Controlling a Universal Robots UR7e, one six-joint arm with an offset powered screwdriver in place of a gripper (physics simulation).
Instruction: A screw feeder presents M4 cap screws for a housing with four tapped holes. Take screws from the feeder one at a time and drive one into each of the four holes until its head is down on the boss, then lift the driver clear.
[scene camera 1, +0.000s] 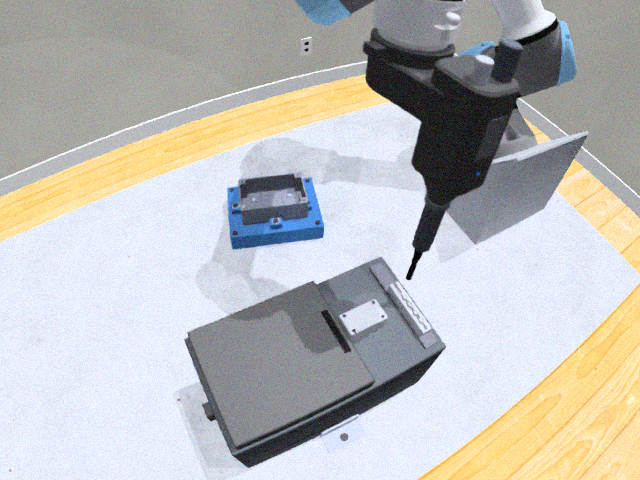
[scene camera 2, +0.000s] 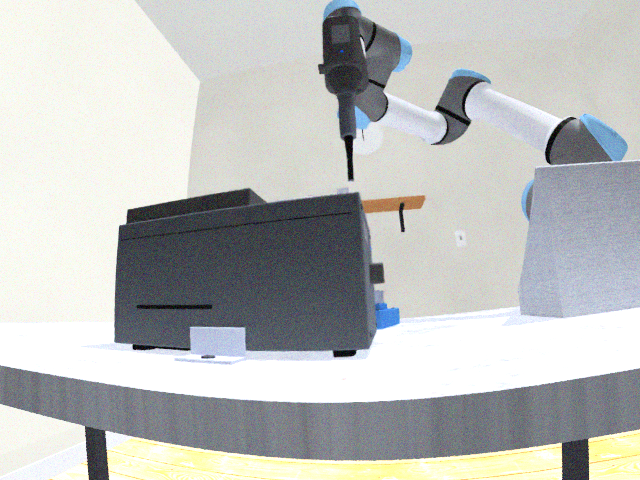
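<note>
My screwdriver (scene camera 1: 409, 277) (scene camera 2: 351, 178) points down, with its bit tip above the rail end of the feeder. No screw shows on the tip, so I take it as open. The dark grey screw feeder (scene camera 1: 279, 366) (scene camera 2: 237, 273) stands on the table. A light, notched rail strip (scene camera 1: 409, 307) lies along its top; single screws are too small to make out. The grey open-topped housing (scene camera 1: 273, 213) sits in a blue fixture (scene camera 1: 279, 237) (scene camera 2: 387, 317) behind the feeder. Its corner bosses show, but whether screw heads sit in them is too blurred to tell.
A white plate with small corner holes (scene camera 1: 363, 316) lies on the feeder's top. A large grey slanted panel (scene camera 1: 516, 196) (scene camera 2: 584, 237) stands near the arm's base. A small clear bracket (scene camera 1: 343, 436) (scene camera 2: 217, 341) stands beside the feeder. The dark knob (scene camera 2: 377, 272) sticks out from the feeder's side.
</note>
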